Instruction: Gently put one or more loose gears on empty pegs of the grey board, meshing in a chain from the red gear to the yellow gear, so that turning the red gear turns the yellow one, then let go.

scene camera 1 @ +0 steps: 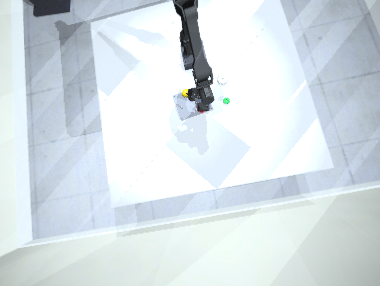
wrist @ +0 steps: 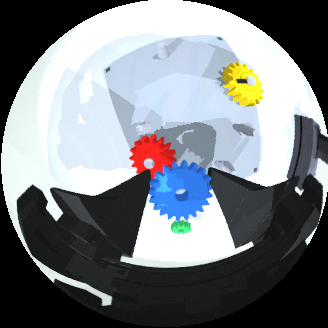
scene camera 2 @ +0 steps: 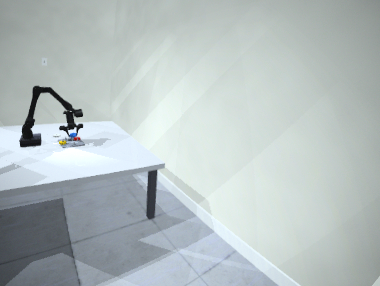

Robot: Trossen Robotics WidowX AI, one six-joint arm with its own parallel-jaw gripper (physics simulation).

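Where they show: gripper, fingertip midpoint: [wrist: 179, 172] [scene camera 2: 73, 136]; arm's base, origin of the base link: [scene camera 1: 188, 50] [scene camera 2: 27, 137].
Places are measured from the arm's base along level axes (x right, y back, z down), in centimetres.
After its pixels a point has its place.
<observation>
My gripper [scene camera 2: 73, 133] {x -6.7, y -32.9, z 2.5 cm} [wrist: 179, 172] {x -6.7, y -32.9, z 2.5 cm} is shut on a blue gear [scene camera 2: 74, 135] {x -6.5, y -34.0, z 1.5 cm} [wrist: 167, 192] {x -8.1, y -34.0, z 1.0 cm}, held roughly flat low over the board's edge. In the wrist view the blue gear overlaps the edge of the red gear [scene camera 1: 201, 111] {x -5.6, y -38.2, z 3.6 cm} [scene camera 2: 77, 139] [wrist: 145, 148] {x -4.4, y -36.4, z 3.3 cm}; whether their teeth mesh, or a peg is in the blue gear's hole, I cannot tell. The red gear and the yellow gear [scene camera 1: 185, 93] {x 3.6, y -26.2, z 3.1 cm} [scene camera 2: 62, 143] {x 5.3, y -25.4, z 4.1 cm} [wrist: 252, 92] {x 2.0, y -24.9, z 3.3 cm} sit on pegs of the grey board [scene camera 1: 185, 114] {x 4.3, y -38.9, z 4.8 cm} [scene camera 2: 76, 145] {x 9.0, y -35.9, z 4.9 cm} [wrist: 185, 77] {x 3.1, y -32.0, z 4.8 cm}. Several bare pegs show. The arm hides part of the board in scene camera 1.
A small green gear [scene camera 1: 228, 101] {x -22.1, y -33.1, z 3.9 cm} [wrist: 181, 228] {x -20.0, y -32.0, z 3.7 cm} lies on the white table [scene camera 1: 150, 170] {x 27.2, y -72.2, z 5.6 cm} [scene camera 2: 120, 162] {x 44.8, y -64.3, z 5.6 cm} beyond the board. A white gear [scene camera 1: 222, 80] {x -19.5, y -19.3, z 4.0 cm} [scene camera 2: 56, 136] {x -16.8, y -18.3, z 4.9 cm} lies near the arm's side. Bare pegs [wrist: 162, 51] {x 6.1, y -34.1, z 3.6 cm} [wrist: 244, 130] {x -2.4, y -25.6, z 3.9 cm} stand up from the board.
</observation>
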